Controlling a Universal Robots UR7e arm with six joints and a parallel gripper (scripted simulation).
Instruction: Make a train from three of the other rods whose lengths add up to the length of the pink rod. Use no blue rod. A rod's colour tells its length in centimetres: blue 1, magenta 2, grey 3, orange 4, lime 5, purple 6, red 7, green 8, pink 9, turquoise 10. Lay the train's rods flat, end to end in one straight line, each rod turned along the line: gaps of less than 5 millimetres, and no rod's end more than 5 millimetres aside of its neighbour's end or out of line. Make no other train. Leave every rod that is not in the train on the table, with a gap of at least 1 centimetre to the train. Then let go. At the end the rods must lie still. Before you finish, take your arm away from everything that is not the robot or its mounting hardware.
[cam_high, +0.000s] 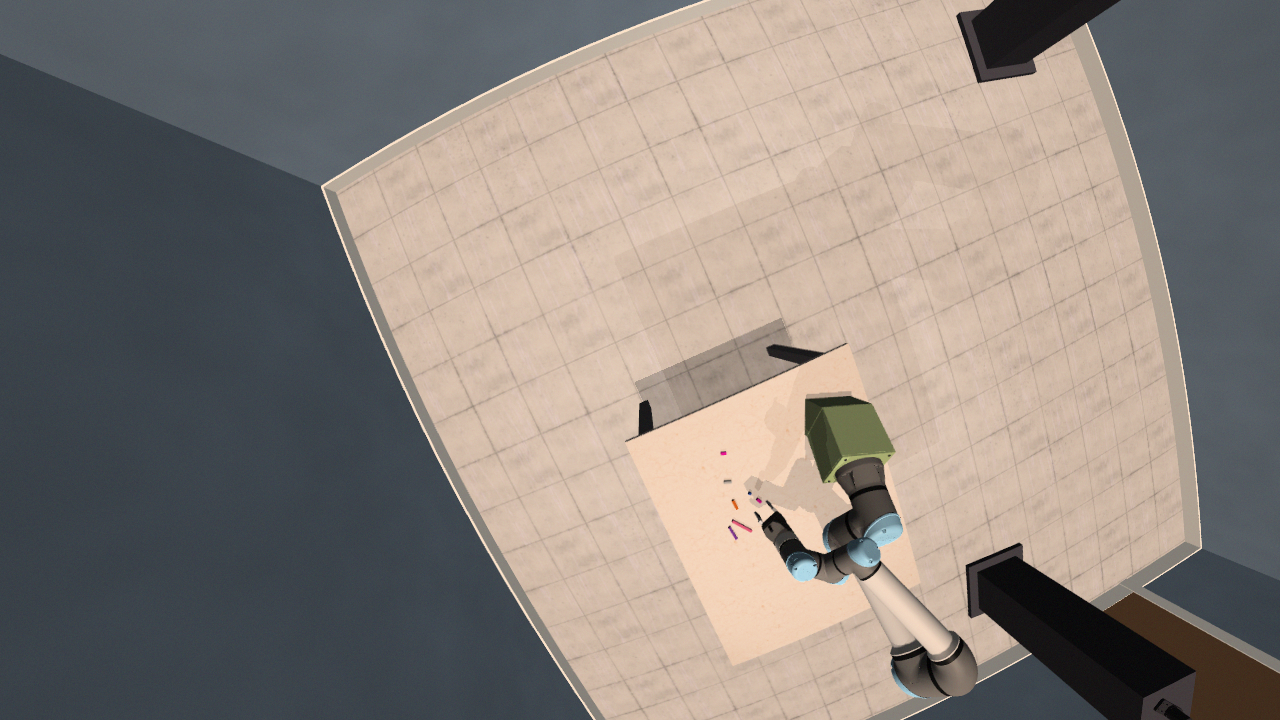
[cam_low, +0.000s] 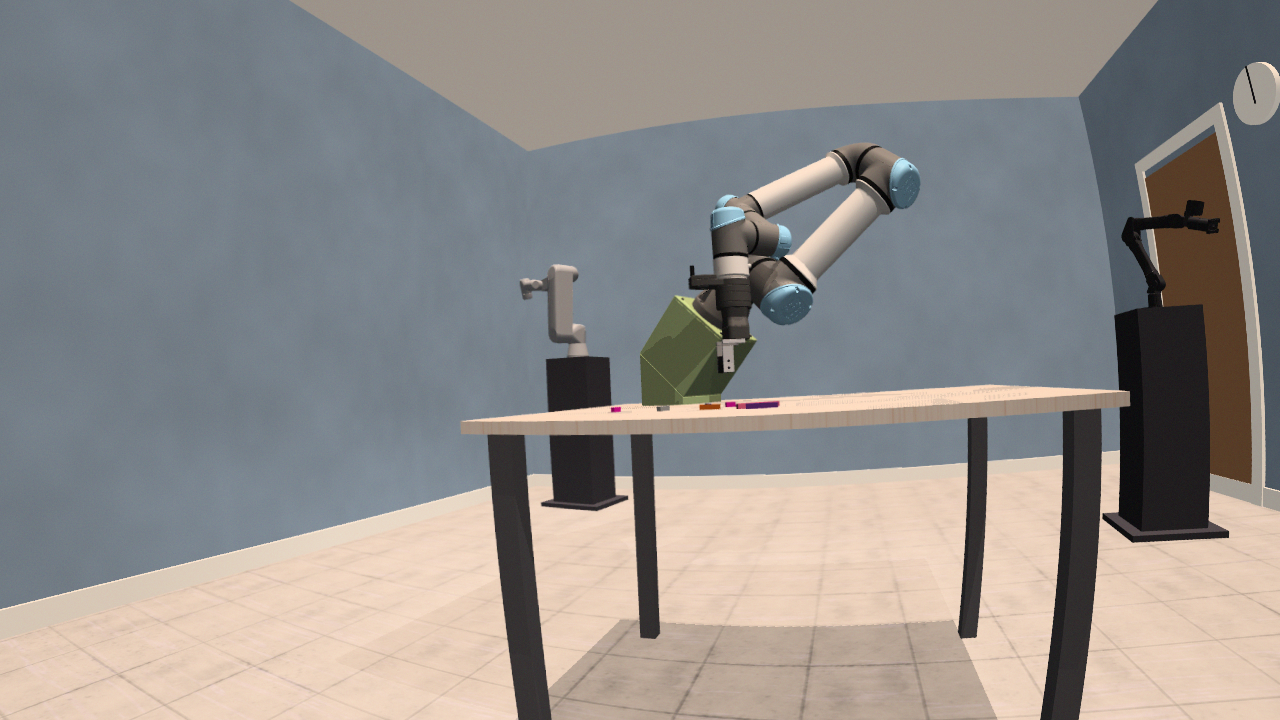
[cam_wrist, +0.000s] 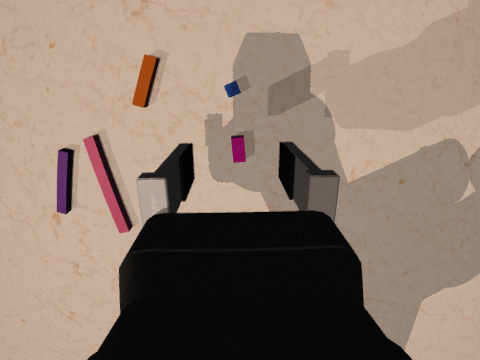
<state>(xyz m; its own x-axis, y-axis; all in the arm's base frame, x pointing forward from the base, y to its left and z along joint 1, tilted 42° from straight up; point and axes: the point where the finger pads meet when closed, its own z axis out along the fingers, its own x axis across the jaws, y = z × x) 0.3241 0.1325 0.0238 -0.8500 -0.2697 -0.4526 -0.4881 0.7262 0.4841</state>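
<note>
Now: hand 20 mm short of the small blue rod, 30 mm to the left of it and 80 mm above it. Also, from my hand: orange rod (80 mm ahead, 10 mm to the right, 80 mm below); grey rod (90 mm ahead, 100 mm to the right, 80 mm below); pink rod (80 mm ahead, 90 mm to the left, 80 mm below).
</note>
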